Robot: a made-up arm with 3 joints. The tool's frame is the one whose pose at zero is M.
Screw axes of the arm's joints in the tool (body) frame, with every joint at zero. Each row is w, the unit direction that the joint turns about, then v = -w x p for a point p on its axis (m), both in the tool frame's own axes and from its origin. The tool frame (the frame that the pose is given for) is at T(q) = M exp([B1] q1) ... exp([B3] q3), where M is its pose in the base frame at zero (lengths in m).
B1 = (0, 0, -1, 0.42, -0.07, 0)
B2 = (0, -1, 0, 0.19, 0, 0.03)
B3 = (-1, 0, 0, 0, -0.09, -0.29)
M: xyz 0.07 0.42 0.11 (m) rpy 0 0 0 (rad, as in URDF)
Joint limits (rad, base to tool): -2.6..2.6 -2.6..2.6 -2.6..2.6
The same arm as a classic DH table. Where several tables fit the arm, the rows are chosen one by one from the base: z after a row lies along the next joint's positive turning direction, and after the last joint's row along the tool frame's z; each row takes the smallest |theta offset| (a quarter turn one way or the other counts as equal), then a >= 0, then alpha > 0; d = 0 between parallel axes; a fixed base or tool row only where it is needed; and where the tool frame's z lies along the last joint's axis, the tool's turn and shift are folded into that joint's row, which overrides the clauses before.
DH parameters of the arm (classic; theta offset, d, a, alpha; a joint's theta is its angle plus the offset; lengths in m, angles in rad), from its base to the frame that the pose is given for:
base (fixed): 0 0 0 3.1416
joint 1: 0 -0.3 0.04 -1.5708
joint 2: -1.5708 -0.13 0.1 1.5708
joint 3: -1.5708 -0.03 0.29 1.5708
tool (fixed): -1.5708 -0.09 0 0
Joint limits (rad, base to tool): -2.6..2.6 -2.6..2.6 -2.6..2.6

